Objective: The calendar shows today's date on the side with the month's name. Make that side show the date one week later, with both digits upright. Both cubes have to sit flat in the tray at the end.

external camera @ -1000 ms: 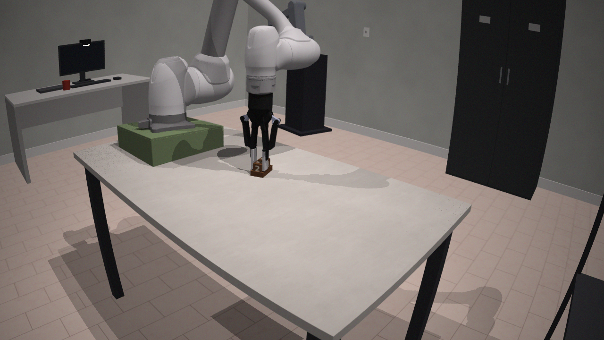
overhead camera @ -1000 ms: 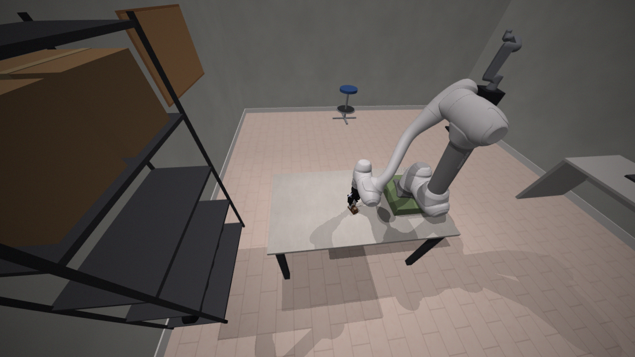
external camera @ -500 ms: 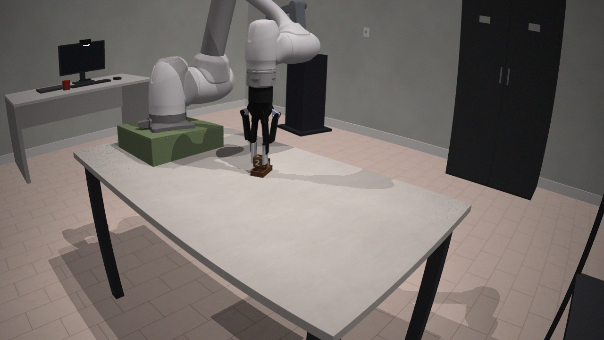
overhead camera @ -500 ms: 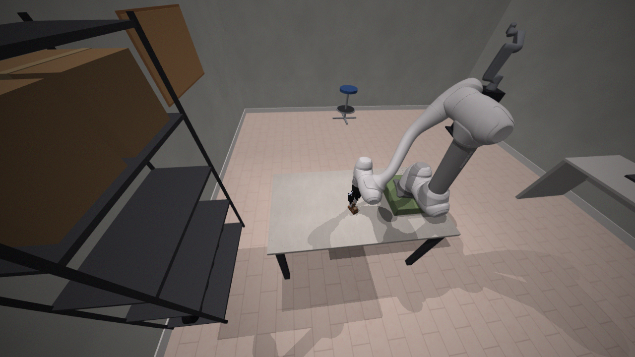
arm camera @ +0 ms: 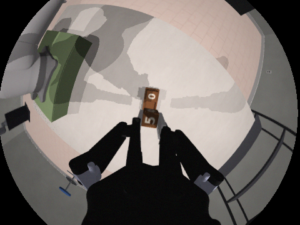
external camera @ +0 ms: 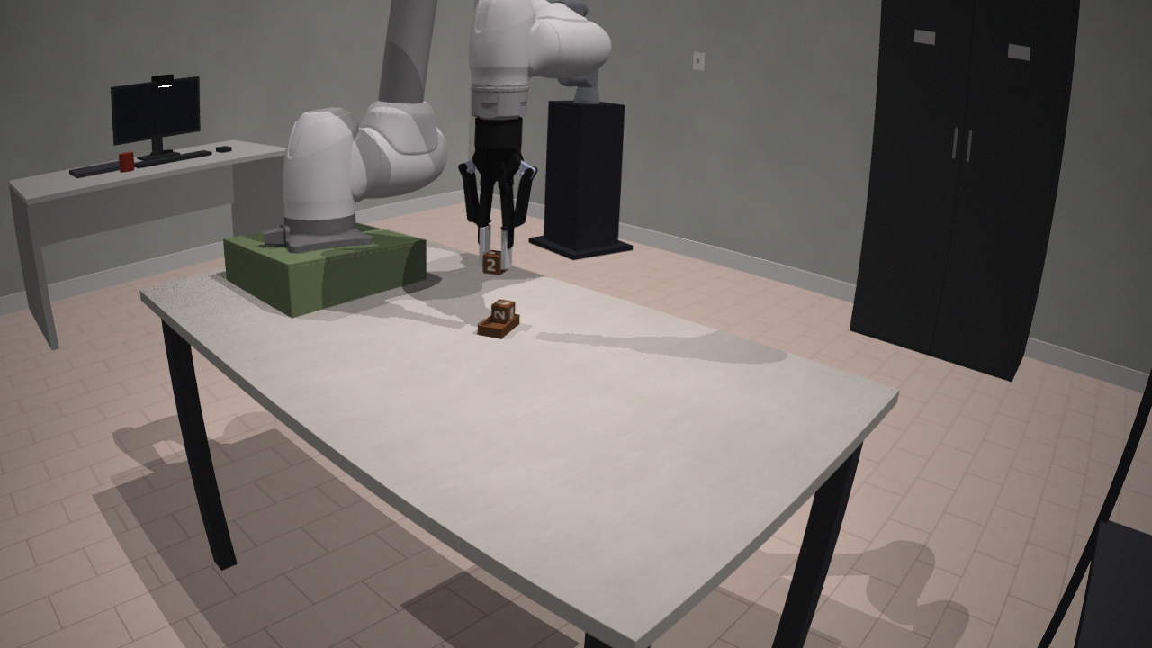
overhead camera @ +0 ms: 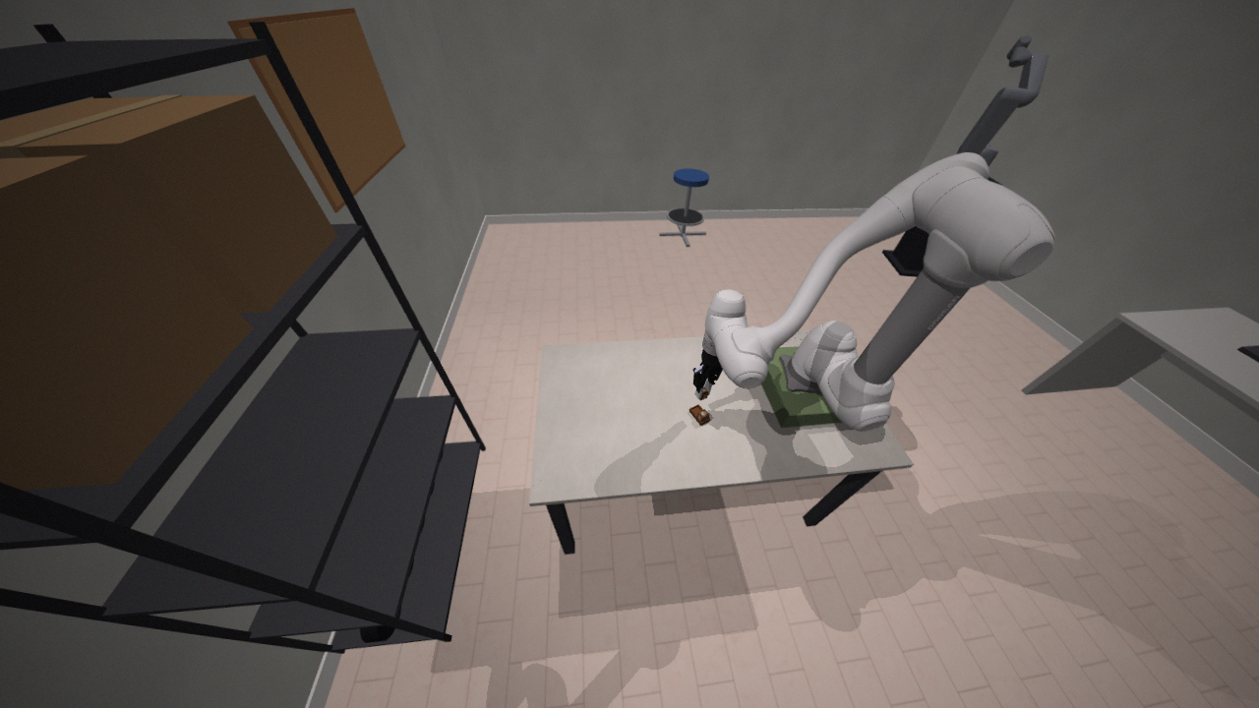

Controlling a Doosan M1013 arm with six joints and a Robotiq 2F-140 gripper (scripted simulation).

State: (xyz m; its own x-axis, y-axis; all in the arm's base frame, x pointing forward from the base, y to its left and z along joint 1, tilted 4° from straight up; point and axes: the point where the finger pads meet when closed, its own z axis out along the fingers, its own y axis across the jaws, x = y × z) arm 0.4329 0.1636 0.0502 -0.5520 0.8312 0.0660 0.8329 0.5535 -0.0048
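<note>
Now: the brown tray 14 cm below my hand, 1 cm to the left of it and 1 cm behind it. The rest, counted from my hand: brown cube (3 cm below).
</note>
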